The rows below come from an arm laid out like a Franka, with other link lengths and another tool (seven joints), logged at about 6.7 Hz.
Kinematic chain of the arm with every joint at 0, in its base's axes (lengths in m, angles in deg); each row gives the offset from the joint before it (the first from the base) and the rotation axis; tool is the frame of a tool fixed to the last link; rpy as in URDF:
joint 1: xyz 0 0 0.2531 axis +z
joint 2: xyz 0 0 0 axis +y
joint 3: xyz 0 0 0.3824 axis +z
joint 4: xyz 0.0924 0 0 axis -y
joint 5: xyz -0.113 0 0.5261 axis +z
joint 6: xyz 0 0 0 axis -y
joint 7: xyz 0.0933 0 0 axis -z
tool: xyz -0.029 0.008 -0.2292 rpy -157.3 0 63.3
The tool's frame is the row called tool.
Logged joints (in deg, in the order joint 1, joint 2, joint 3, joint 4, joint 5, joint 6, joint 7), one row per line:
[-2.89, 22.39, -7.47, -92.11, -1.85, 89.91, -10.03]
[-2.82, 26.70, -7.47, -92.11, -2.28, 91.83, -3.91]
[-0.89, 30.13, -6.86, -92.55, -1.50, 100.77, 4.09]
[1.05, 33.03, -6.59, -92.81, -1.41, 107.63, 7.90]
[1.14, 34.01, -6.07, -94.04, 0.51, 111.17, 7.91]
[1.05, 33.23, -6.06, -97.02, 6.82, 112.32, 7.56]
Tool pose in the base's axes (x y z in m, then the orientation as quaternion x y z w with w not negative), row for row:
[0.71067, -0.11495, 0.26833, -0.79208, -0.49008, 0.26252, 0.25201]
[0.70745, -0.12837, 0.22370, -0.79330, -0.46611, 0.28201, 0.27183]
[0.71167, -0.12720, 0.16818, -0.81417, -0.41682, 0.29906, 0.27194]
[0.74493, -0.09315, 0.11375, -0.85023, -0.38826, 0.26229, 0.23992]
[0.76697, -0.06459, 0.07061, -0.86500, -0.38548, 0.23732, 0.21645]
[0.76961, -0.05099, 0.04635, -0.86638, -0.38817, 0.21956, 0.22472]
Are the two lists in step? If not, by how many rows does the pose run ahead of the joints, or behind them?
The pose runs 1 row behind the joints: the pose in row i belongs to the joints in row i - 1.
